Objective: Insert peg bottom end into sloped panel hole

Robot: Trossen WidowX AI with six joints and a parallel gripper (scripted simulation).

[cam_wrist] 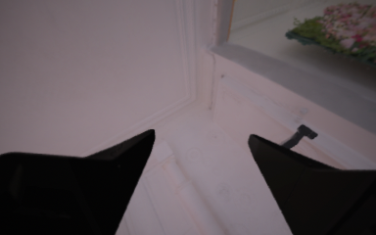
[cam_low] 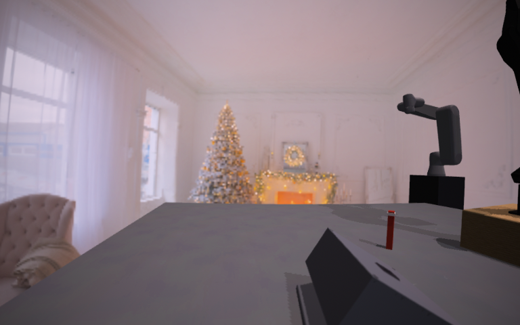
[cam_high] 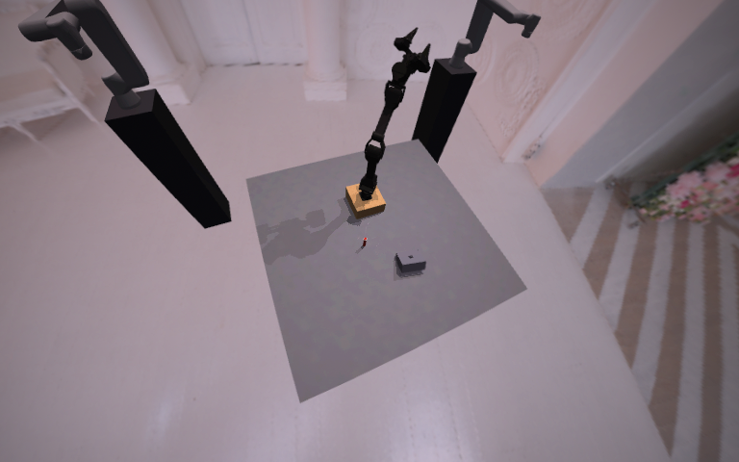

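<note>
Now: the red peg 43 cm ahead of my gripper tip, 36 cm to the right of it and 78 cm below it. Round my gripper tip: hole (60 cm ahead, 17 cm to the right, 77 cm below); sloped panel (61 cm ahead, 17 cm to the right, 80 cm below).
</note>
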